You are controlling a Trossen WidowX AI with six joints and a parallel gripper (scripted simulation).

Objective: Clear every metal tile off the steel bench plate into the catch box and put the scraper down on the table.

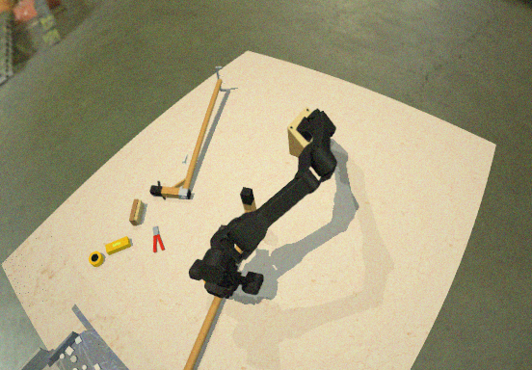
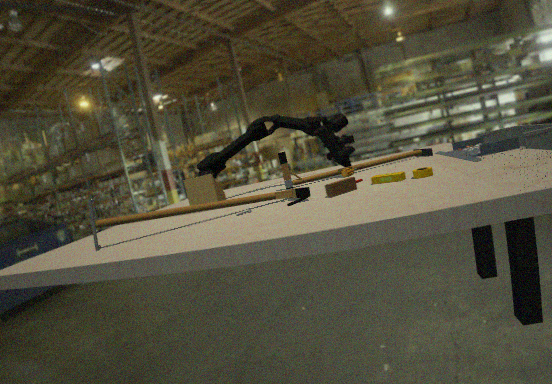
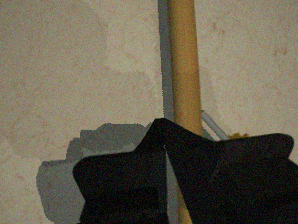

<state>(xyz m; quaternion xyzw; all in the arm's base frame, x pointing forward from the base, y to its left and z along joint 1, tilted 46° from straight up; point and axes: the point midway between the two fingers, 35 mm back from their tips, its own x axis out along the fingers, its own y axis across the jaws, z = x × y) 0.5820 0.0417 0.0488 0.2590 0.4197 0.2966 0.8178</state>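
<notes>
Right now the screwdriver is 2 cm behind my gripper tip and 8 cm to the right of it. Round my gripper tip: yellow tape roll (14 cm ahead, 45 cm to the right); then yellow level (5 cm ahead, 42 cm to the right); then wooden block (8 cm behind, 43 cm to the right, 1 cm above).
</notes>
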